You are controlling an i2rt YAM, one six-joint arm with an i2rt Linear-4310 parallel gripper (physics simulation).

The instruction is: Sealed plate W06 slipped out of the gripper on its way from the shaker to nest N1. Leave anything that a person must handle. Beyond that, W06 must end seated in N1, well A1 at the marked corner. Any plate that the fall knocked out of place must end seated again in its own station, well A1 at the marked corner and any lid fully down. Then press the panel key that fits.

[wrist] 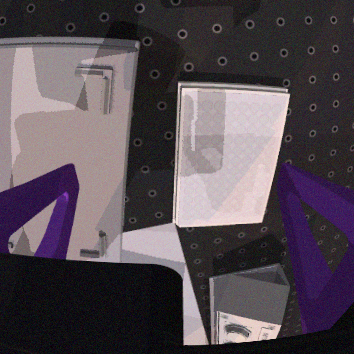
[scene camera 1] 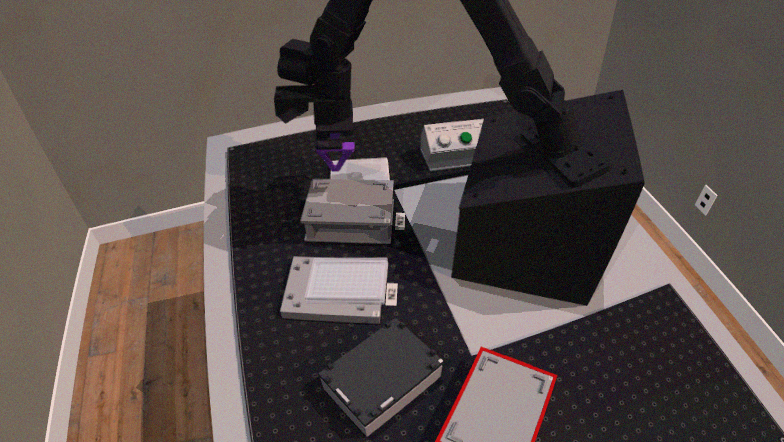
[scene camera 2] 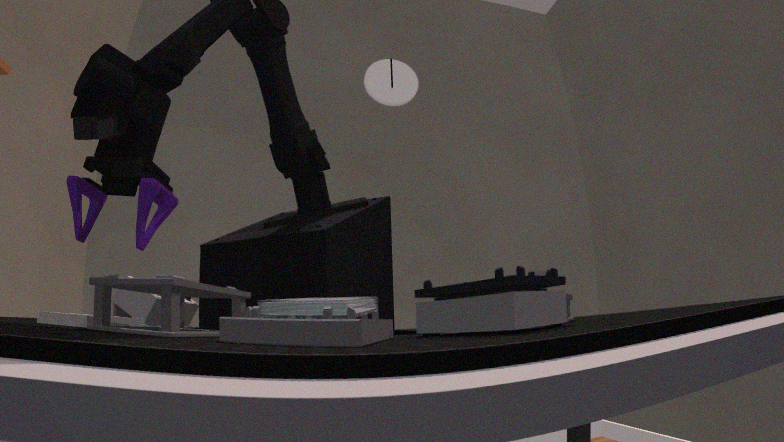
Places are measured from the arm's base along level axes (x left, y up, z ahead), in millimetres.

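Pixels of known places: gripper, fingertip midpoint: (wrist: 177, 174) (scene camera 1: 335, 154) (scene camera 2: 108, 245); arm's base at its link origin: (scene camera 1: 563, 150) (scene camera 2: 316, 214).
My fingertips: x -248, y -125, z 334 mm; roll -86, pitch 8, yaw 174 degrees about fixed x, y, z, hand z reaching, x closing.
Note:
For each thing: its middle in the pictures, then the offset to it from my fingertips. "spot": a spot on its surface instead.
- Plate W06 at the middle of its body: (wrist: 227, 161) (scene camera 2: 96, 320) (scene camera 1: 359, 172) dx -43, dy -91, dz -53 mm
- N1 at the middle of its body: (wrist: 43, 156) (scene camera 2: 174, 307) (scene camera 1: 349, 209) dx +91, dy -68, dz -8 mm
- N2 at the middle of its body: (scene camera 2: 317, 325) (scene camera 1: 333, 286) dx +257, dy -82, dz +51 mm
- clear plate at the middle of its body: (scene camera 2: 323, 302) (scene camera 1: 346, 278) dx +264, dy -59, dz +27 mm
- panel at the middle of its body: (wrist: 246, 338) (scene camera 2: 161, 304) (scene camera 1: 472, 139) dx -56, dy -56, dz -317 mm
- dark-topped box with posts, surface spot: (scene camera 2: 494, 287) spot: dx +424, dy -52, dz +78 mm
- red-bordered station at the middle of its body: (scene camera 1: 497, 413) dx +543, dy -75, dz -129 mm
Plate W06 (scene camera 1: 359, 167) (scene camera 2: 63, 318) (wrist: 230, 155), pale and flat, lies on the mat behind nest N1, beside it and apart from it in the wrist view. N1 (scene camera 1: 351, 211) (scene camera 2: 164, 282) (wrist: 65, 135) is a raised grey stand with corner guides and a bare top. N2 (scene camera 1: 329, 314) (scene camera 2: 290, 331) holds a clear plate (scene camera 1: 348, 278) (scene camera 2: 318, 307), shifted toward the label side, with left guide posts standing clear of it; I cannot tell its lid's seating. My gripper (scene camera 2: 111, 245) (wrist: 177, 174) is open and empty, high above the W06 and N1 area. The panel (scene camera 1: 447, 143) (wrist: 250, 300) has white and green keys.
A dark-topped box with posts (scene camera 1: 384, 367) (scene camera 2: 494, 287) stands angled in front of N2. A red-bordered station (scene camera 1: 505, 398) with corner guides lies right of it, bare where visible. The arm's large black pedestal (scene camera 1: 543, 230) (scene camera 2: 329, 269) stands right of the nests, partly hiding the panel.

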